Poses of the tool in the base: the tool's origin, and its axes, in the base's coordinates. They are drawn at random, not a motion.
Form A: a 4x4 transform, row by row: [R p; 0 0 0 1], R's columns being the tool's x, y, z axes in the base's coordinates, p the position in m. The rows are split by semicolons.
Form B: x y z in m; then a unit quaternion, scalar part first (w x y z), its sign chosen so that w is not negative. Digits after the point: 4 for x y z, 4 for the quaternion.
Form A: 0.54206 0.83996 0.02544 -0.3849; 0.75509 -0.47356 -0.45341 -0.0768; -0.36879 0.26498 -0.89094 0.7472; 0 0 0 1
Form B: -0.3849 -0.0768 0.7472 0.2107 0.8524 0.4678 -0.1007
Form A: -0.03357 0.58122 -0.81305 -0.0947; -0.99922 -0.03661 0.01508 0.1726; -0.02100 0.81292 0.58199 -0.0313; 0 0 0 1
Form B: -0.0947 0.1726 -0.0313 0.6148 0.3244 -0.3221 -0.6427
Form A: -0.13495 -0.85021 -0.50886 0.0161; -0.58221 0.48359 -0.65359 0.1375; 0.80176 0.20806 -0.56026 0.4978; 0 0 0 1
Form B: 0.0161 0.1375 0.4978 0.4440 0.4852 -0.7380 0.1509
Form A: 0.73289 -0.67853 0.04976 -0.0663; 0.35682 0.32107 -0.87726 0.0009; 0.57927 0.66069 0.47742 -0.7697; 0 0 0 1
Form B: -0.0663 0.0009 -0.7697 0.7955 0.4833 -0.1664 0.3254
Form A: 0.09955 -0.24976 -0.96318 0.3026; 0.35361 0.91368 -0.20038 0.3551; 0.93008 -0.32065 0.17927 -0.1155; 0 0 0 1
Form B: 0.3026 0.3551 -0.1155 0.7404 -0.0406 -0.6393 0.2037
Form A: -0.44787 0.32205 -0.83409 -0.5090; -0.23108 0.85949 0.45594 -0.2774; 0.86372 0.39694 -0.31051 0.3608; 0 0 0 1
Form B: -0.5090 -0.2774 0.3608 0.5247 -0.0281 -0.8090 -0.2636
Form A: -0.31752 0.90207 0.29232 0.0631; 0.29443 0.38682 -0.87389 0.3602; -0.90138 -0.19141 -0.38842 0.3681; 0 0 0 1
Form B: 0.0631 0.3602 0.3681 0.4126 0.4135 0.7233 -0.3682
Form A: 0.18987 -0.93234 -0.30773 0.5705; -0.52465 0.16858 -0.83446 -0.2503; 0.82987 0.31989 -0.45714 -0.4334; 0 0 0 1
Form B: 0.5705 -0.2503 -0.4334 0.4747 0.6080 -0.5991 0.2147
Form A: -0.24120 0.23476 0.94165 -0.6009; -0.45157 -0.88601 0.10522 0.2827; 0.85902 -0.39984 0.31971 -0.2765; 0 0 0 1
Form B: -0.6009 0.2827 -0.2765 0.2194 -0.5756 0.0942 -0.7821
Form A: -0.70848 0.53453 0.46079 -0.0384; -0.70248 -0.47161 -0.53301 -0.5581; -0.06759 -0.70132 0.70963 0.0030; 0 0 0 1
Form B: -0.0384 -0.5581 0.0030 0.3638 -0.1157 0.3631 -0.8500
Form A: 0.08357 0.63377 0.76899 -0.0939; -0.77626 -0.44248 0.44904 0.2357; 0.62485 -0.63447 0.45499 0.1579; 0 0 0 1
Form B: -0.0939 0.2357 0.1579 0.5235 -0.5175 0.0688 -0.6734
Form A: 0.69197 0.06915 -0.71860 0.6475; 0.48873 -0.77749 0.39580 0.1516; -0.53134 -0.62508 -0.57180 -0.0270; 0 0 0 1
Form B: 0.6475 0.1516 -0.0270 0.2927 -0.8720 -0.1599 0.3584
